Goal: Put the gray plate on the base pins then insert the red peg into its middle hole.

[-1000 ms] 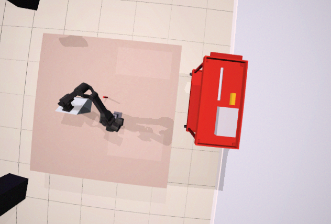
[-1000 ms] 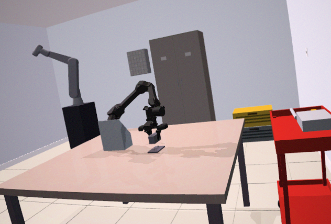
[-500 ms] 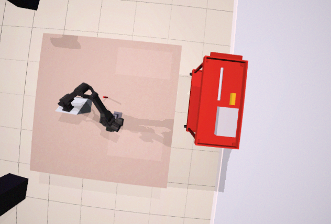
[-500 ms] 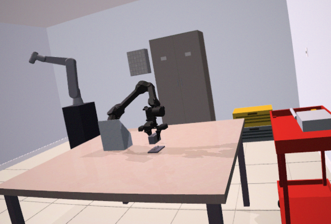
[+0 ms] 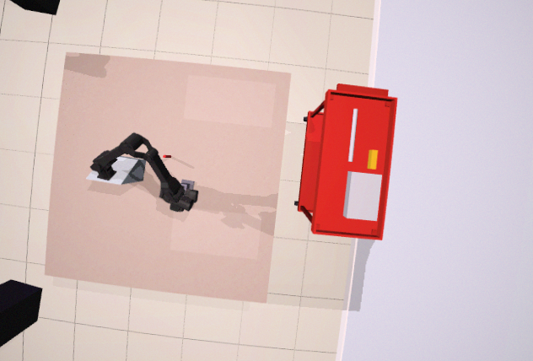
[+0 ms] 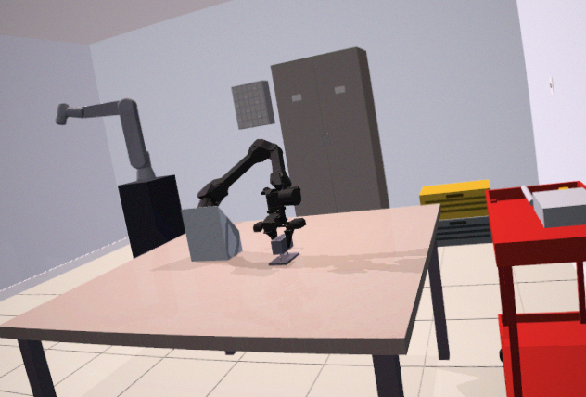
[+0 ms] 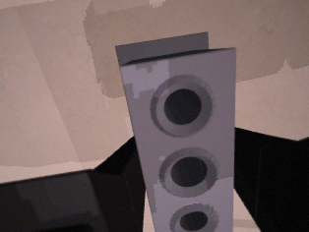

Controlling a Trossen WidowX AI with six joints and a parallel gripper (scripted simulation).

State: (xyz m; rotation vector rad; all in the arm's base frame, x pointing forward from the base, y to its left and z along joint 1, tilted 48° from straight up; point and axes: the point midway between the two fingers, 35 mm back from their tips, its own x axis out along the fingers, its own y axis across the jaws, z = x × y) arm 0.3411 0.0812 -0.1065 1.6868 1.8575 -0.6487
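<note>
My gripper tip is 40 mm above the dark base. From my gripper tip the other things lie so: gray plate (30 mm above); red peg (170 mm to the left, 130 mm behind).
</note>
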